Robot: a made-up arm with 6 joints.
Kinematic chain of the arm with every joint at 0, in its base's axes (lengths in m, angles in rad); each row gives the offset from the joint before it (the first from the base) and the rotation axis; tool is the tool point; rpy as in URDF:
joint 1: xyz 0 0 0.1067 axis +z
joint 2: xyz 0 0 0 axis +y
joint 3: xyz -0.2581 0 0.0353 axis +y
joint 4: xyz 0.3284 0 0.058 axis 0.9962 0 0.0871
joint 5: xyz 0 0 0 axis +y
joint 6: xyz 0.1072 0 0.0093 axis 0.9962 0 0.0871
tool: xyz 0 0 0 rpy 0 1.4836 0
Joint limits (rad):
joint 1: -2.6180..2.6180
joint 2: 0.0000..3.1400
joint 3: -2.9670..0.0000
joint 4: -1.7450..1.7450
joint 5: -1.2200..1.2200
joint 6: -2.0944..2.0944
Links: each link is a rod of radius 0.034 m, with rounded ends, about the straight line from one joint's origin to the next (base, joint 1, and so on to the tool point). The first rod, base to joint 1, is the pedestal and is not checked.
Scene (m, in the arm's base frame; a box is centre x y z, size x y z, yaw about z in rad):
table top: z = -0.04
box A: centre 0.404 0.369 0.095 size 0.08 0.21 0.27 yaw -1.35
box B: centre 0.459 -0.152 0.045 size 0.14 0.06 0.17 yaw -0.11
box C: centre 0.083 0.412 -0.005 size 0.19 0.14 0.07 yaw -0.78
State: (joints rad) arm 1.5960 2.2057 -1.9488 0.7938 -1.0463 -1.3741
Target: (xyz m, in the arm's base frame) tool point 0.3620 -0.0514 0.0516
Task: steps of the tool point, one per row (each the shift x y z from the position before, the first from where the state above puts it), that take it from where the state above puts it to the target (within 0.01 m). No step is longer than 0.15 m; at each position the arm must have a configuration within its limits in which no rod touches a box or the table.
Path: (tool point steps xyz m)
1: 0.0913 -0.0597 0.0294
2: 0.0711 -0.0773 0.0186
3: 0.0474 -0.0874 0.0078
4: 0.0230 -0.0901 -0.0029
5: 0.0662 -0.0537 -0.0851
6: 0.0396 -0.0802 -0.0847
7: 0.0045 -0.0929 -0.0805
8: -0.0329 -0.0896 -0.0725

